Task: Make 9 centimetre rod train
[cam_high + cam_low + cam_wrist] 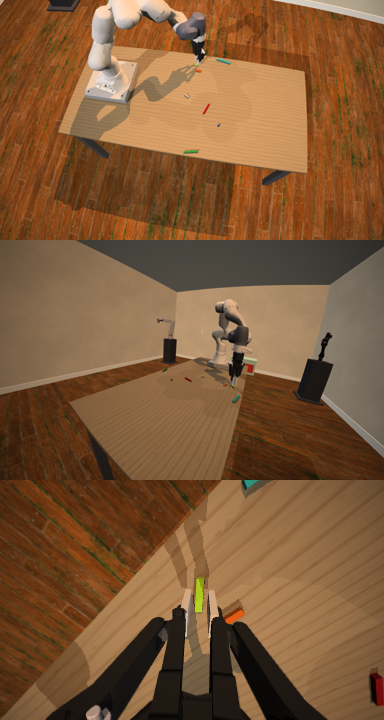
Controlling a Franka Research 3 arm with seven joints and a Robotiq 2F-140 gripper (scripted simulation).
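The lime rod is 50 mm below my hand. The rest, counted from my hand: grey rod (20 mm behind, 260 mm to the right, 50 mm below); then orange rod (10 mm ahead, 60 mm to the right, 50 mm below); then turquoise rod (170 mm ahead, 60 mm to the left, 50 mm below).
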